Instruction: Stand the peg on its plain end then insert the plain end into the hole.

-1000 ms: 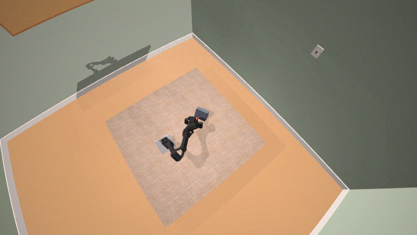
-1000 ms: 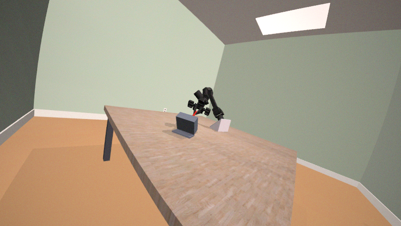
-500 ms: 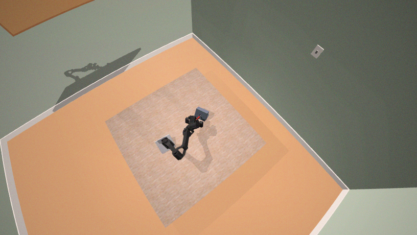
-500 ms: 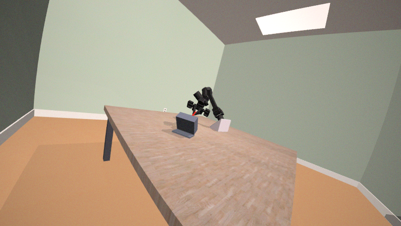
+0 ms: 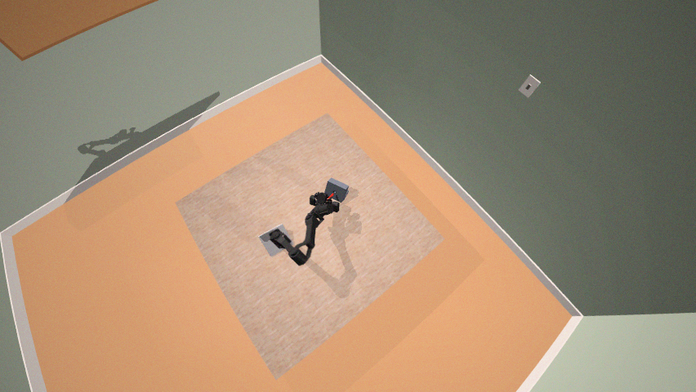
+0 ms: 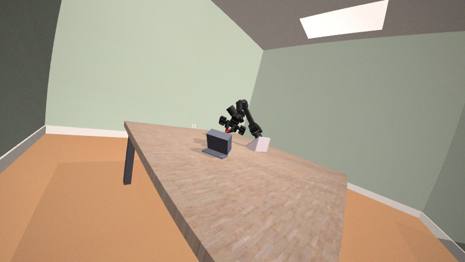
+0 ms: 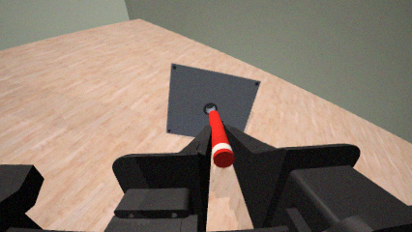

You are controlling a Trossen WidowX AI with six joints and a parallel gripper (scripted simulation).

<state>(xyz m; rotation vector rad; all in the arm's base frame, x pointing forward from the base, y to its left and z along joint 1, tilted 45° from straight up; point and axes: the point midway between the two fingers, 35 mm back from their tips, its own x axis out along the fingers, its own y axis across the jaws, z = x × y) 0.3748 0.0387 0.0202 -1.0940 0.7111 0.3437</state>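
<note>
The panel lies 70 mm ahead of my gripper tip, 50 mm below it and 40 mm to the left of it. The rest, counted from my gripper tip: flat foot plate (120 mm below, 90 mm ahead, 50 mm to the left); peg (10 mm to the right, 10 mm behind, 10 mm above).
</note>
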